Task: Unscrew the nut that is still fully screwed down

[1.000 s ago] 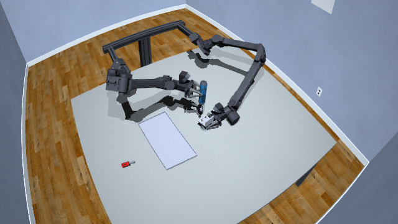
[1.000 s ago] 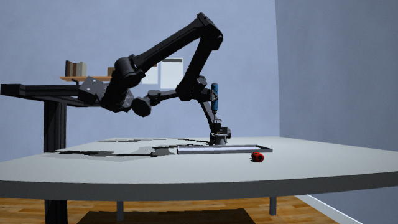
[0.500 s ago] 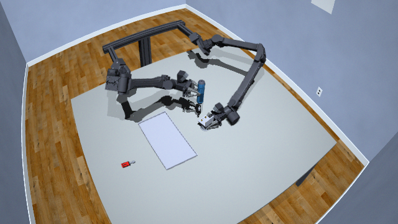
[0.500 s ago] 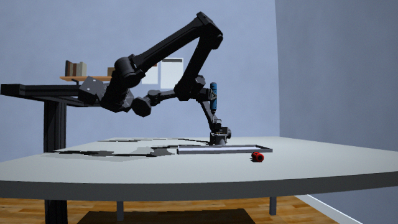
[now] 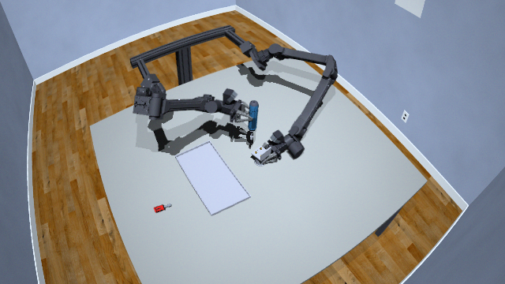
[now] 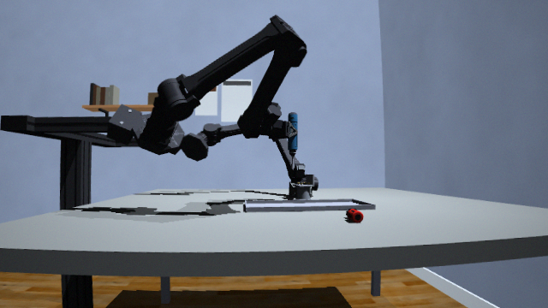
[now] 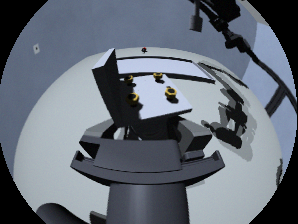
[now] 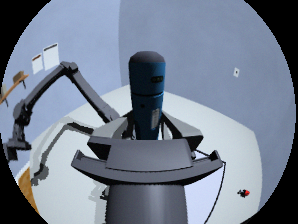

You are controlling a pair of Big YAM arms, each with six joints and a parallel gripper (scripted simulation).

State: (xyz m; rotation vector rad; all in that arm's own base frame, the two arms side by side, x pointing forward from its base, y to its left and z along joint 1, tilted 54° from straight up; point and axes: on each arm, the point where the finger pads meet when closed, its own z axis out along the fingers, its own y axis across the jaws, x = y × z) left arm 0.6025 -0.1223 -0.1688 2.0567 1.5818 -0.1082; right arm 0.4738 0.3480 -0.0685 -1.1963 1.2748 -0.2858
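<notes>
The bracket lies 50 mm above my left hand. From my left hand the other things lie so: red tool (590 mm to the right, 30 mm ahead, 10 mm below).
</notes>
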